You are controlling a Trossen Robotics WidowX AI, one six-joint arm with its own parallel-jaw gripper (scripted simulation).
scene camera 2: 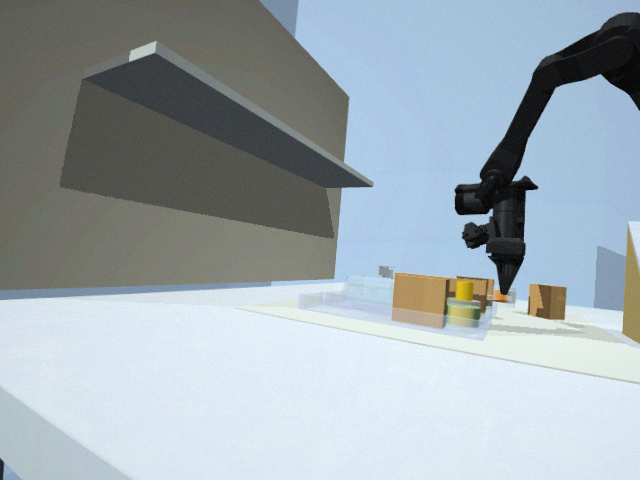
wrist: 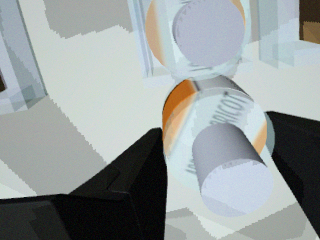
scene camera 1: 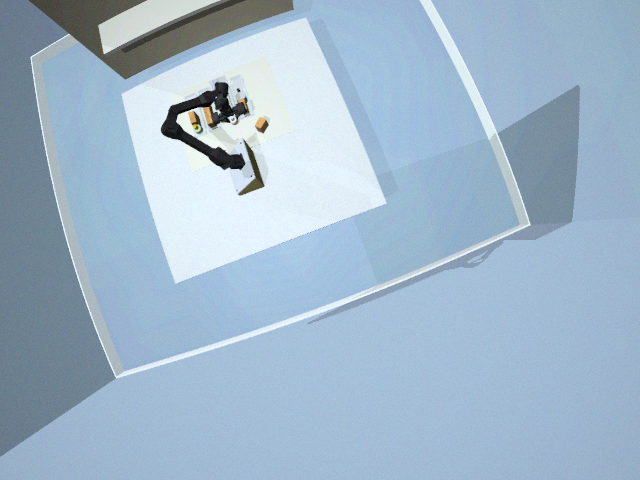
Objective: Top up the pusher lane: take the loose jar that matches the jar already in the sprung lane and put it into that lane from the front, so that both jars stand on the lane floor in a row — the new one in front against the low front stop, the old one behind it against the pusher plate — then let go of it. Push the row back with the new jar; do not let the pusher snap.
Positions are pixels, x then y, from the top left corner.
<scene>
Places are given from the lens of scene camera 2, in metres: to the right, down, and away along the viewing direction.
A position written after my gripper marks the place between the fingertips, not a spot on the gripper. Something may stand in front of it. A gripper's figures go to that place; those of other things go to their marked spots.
my gripper (scene camera 2: 504, 293): 0.35, 0.10, 0.66
brown box (scene camera 2: 545, 301): 0.48, 0.13, 0.72
wall shelf (scene camera 2: 154, 76): -0.27, -0.27, 0.55
The marked spots on the brown box and the wall shelf are 0.86 m apart.
</scene>
